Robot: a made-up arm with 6 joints.
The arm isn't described. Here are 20 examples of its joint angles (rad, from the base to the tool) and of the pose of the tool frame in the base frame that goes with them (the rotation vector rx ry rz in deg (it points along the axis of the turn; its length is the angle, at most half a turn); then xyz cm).
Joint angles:
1: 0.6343 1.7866 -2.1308 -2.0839 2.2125 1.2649
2: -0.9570 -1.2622 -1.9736 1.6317 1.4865 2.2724
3: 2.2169 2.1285 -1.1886 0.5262 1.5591 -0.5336
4: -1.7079 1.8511 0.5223 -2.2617 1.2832 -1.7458
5: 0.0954 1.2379 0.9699 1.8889 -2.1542 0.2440
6: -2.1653 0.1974 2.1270 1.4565 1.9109 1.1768
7: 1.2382 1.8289 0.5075 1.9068 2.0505 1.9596
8: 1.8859 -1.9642 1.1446 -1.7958 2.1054 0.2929
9: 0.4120 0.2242 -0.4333 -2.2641 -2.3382 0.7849
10: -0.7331 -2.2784 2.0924 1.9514 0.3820 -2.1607
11: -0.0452 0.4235 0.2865 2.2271 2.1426 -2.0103
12: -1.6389 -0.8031 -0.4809 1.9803 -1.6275 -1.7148
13: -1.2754 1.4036 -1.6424 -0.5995 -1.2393 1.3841
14: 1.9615 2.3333 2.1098 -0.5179 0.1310 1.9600
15: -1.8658 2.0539 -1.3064 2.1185 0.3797 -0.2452
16: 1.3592 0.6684 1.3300 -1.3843 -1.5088 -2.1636
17: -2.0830 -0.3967 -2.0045 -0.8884 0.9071 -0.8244
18: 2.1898 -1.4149 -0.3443 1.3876 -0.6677 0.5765
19: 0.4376 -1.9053 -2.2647 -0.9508 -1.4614 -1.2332
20: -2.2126 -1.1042 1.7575 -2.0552 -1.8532 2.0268
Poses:
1: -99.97 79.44 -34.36 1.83 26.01 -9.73
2: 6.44 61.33 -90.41 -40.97 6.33 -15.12
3: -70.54 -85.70 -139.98 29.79 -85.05 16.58
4: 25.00 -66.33 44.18 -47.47 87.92 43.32
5: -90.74 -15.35 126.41 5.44 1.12 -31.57
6: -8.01 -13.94 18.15 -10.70 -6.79 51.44
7: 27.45 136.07 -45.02 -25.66 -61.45 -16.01
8: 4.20 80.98 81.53 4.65 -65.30 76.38
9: 72.39 79.51 -94.91 27.03 -15.47 -15.61
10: -114.39 -13.36 40.66 5.64 -16.63 -56.90
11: -36.72 134.68 -29.97 -5.54 35.48 -61.84
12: -30.86 -28.07 -149.39 0.52 26.55 -14.21
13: 21.68 0.79 -89.03 7.75 62.94 4.21
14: 121.75 -40.77 85.61 -32.99 -4.02 26.57
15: -111.44 -86.73 96.18 30.42 -4.95 76.83
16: 93.37 17.84 12.73 -4.55 -19.80 0.77
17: -31.39 -17.77 11.61 -27.19 55.78 -22.71
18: -127.52 -4.90 -82.94 -55.58 -37.47 41.92
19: -18.65 42.80 -139.65 -18.03 -24.00 -39.17
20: -19.81 -16.15 -144.79 11.70 39.63 13.51
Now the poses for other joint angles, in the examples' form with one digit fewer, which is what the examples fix.
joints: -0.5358 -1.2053 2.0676 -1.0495 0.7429 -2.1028
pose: 48.9 -70.1 -47.7 28.2 15.7 20.1
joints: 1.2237 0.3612 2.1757 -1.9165 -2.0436 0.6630
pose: -67.6 -132.8 34.5 28.3 -35.5 -12.6
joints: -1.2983 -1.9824 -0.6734 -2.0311 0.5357 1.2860
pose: 129.1 -2.9 66.3 -51.1 71.1 -30.0
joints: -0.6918 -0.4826 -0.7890 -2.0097 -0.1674 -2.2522
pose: 3.9 12.6 -7.7 15.1 47.9 -60.0
